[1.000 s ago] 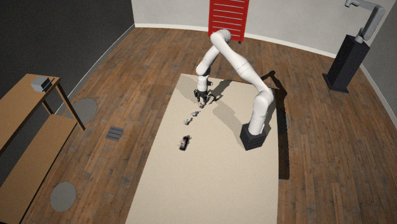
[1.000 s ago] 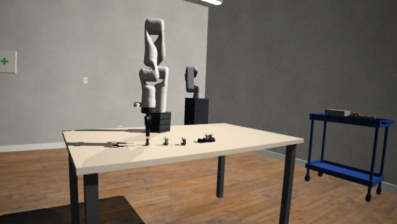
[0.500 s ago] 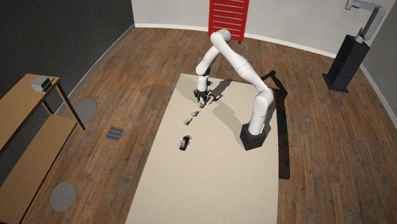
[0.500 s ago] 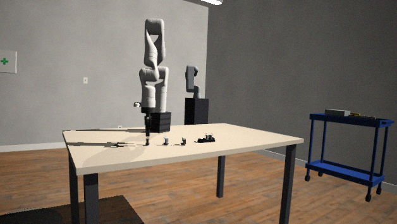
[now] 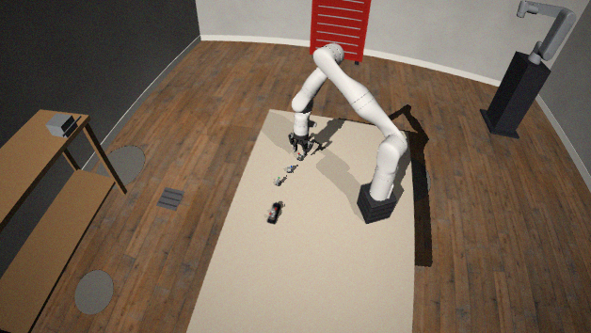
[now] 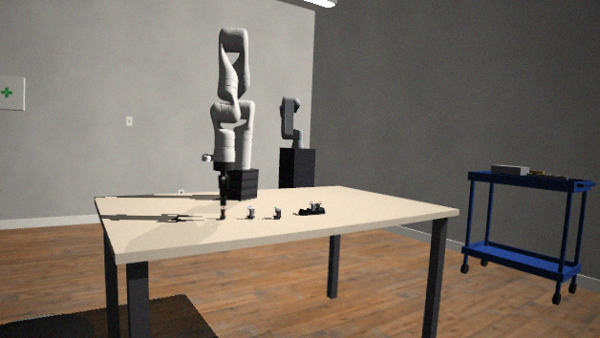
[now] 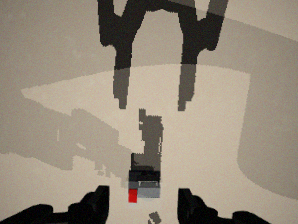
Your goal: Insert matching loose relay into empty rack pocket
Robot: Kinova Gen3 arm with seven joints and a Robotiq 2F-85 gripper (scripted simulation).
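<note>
Now: the relay 9 cm to the left of my hand, 5 cm below it and 4 cm ahead of it.
</note>
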